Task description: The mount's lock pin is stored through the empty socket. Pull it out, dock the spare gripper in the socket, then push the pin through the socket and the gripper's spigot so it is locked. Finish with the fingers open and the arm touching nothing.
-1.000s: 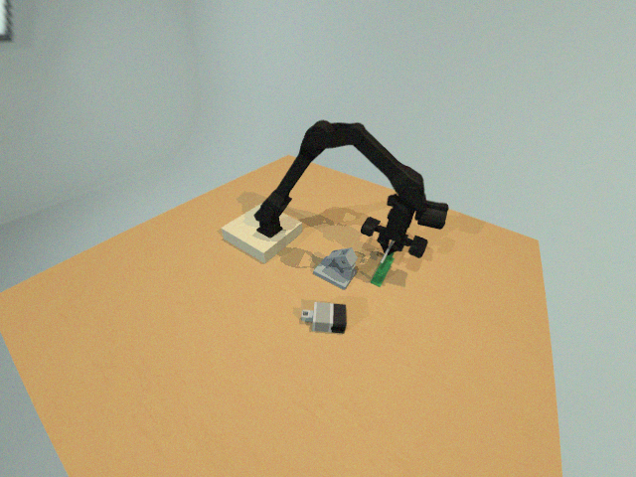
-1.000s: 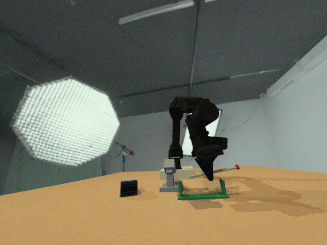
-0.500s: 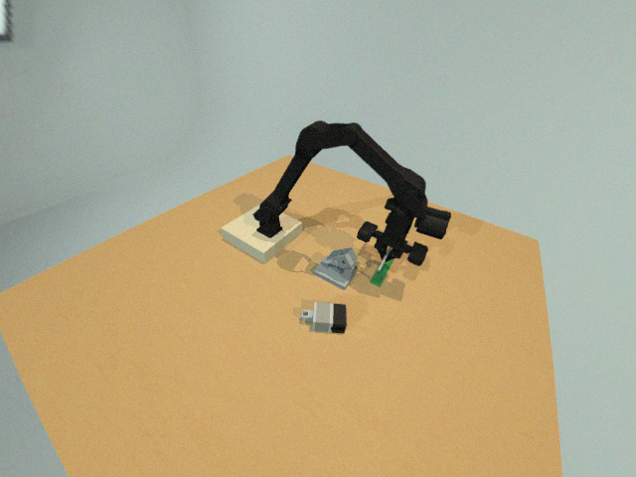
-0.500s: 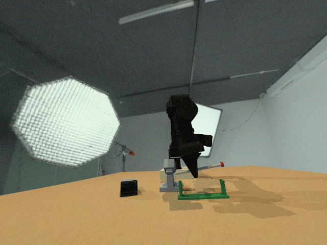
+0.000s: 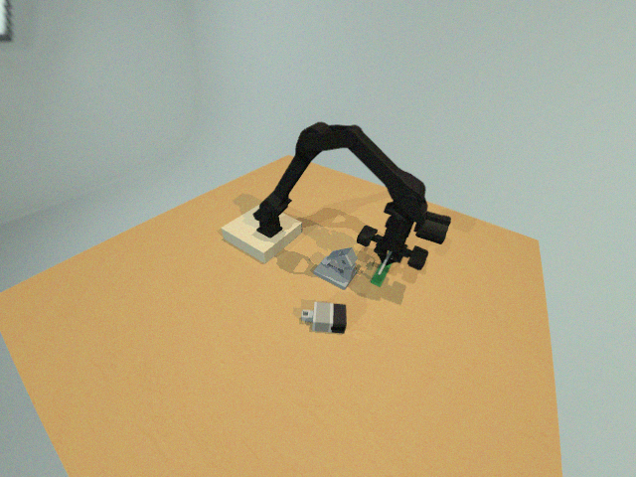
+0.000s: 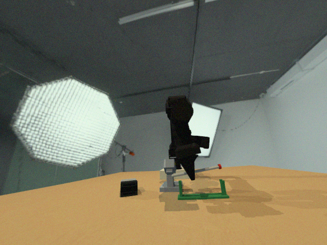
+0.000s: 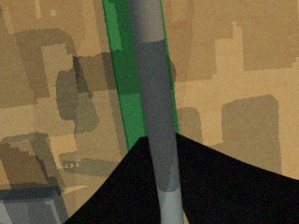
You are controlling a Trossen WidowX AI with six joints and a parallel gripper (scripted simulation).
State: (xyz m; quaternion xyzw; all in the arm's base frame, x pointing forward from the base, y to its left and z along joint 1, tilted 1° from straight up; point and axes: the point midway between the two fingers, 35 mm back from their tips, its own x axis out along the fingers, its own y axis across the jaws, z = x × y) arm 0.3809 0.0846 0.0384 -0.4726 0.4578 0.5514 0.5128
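The green rack is 2 cm to the left of my gripper tip and 2 cm below it. From my gripper tip the other things lie so: spare gripper 6 cm behind, 24 cm to the right, 3 cm below; then grey mount 10 cm behind, 8 cm to the right.
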